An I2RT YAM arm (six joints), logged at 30 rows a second.
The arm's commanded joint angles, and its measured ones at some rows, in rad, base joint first. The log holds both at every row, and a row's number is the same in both.
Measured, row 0:
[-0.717 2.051 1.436 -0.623 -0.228 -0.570]
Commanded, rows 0 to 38:
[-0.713 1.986 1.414 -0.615 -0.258 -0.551]
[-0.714 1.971 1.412 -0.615 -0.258 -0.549]
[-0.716 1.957 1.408 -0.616 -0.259 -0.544]
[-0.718 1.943 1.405 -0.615 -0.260 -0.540]
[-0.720 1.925 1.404 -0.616 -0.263 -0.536]
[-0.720 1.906 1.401 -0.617 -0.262 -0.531]
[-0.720 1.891 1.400 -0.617 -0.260 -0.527]
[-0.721 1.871 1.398 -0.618 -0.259 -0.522]
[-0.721 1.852 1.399 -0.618 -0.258 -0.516]
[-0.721 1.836 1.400 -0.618 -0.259 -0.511]
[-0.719 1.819 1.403 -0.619 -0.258 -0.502]
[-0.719 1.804 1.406 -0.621 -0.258 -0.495]
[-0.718 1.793 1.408 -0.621 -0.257 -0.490]
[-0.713 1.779 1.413 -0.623 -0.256 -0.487]
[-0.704 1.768 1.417 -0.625 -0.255 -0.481]
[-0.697 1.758 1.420 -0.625 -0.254 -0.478]
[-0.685 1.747 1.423 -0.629 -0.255 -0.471]
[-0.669 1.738 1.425 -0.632 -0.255 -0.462]
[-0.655 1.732 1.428 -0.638 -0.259 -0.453]
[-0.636 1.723 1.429 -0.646 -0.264 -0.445]
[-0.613 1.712 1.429 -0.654 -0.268 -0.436]
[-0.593 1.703 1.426 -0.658 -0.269 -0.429]
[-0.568 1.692 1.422 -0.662 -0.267 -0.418]
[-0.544 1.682 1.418 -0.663 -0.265 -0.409]
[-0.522 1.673 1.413 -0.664 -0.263 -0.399]
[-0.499 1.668 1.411 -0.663 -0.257 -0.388]
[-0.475 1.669 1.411 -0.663 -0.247 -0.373]
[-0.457 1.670 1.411 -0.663 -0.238 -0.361]
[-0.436 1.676 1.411 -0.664 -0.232 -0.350]
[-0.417 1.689 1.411 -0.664 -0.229 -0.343]
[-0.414 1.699 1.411 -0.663 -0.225 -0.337]
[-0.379 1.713 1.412 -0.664 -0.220 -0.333]
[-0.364 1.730 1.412 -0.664 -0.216 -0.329]
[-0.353 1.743 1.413 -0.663 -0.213 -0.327]
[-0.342 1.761 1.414 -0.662 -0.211 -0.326]
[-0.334 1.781 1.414 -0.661 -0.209 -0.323]
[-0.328 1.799 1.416 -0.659 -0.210 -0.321]
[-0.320 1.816 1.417 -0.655 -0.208 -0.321]
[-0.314 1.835 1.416 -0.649 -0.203 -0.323]
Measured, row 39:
[-0.326 1.786 1.406 -0.657 -0.224 -0.346]
